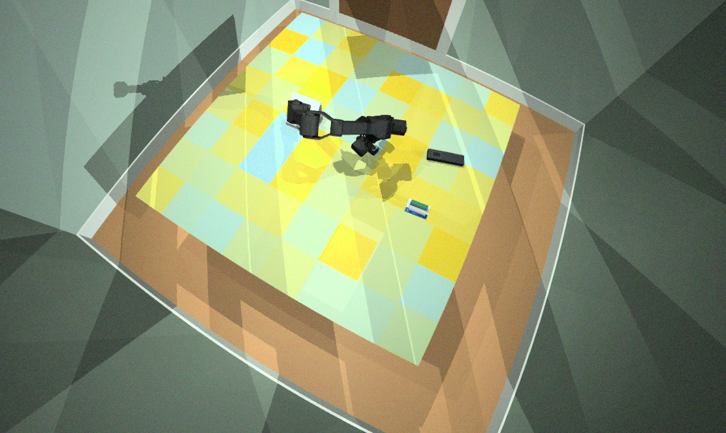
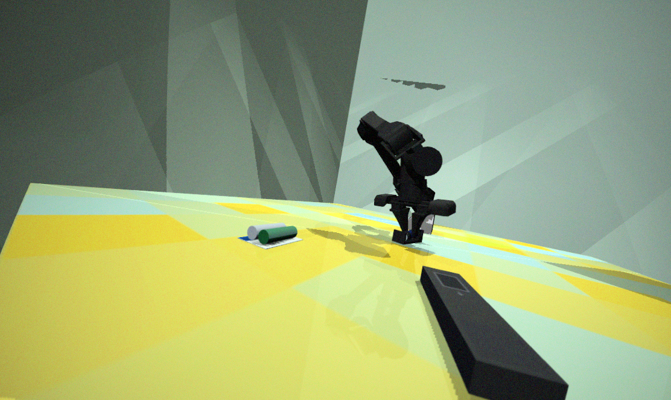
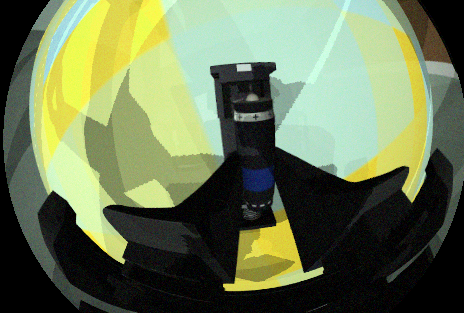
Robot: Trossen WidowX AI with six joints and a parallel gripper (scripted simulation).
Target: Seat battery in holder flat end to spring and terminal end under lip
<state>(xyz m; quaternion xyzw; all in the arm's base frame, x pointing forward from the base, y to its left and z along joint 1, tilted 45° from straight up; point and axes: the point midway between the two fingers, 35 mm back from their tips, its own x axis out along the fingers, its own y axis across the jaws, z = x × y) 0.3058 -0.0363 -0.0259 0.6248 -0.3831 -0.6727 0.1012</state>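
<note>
Right now the battery is 10 mm above my gripper tip. The rest, counted from my gripper tip: long black box (320 mm ahead, 80 mm to the left).
</note>
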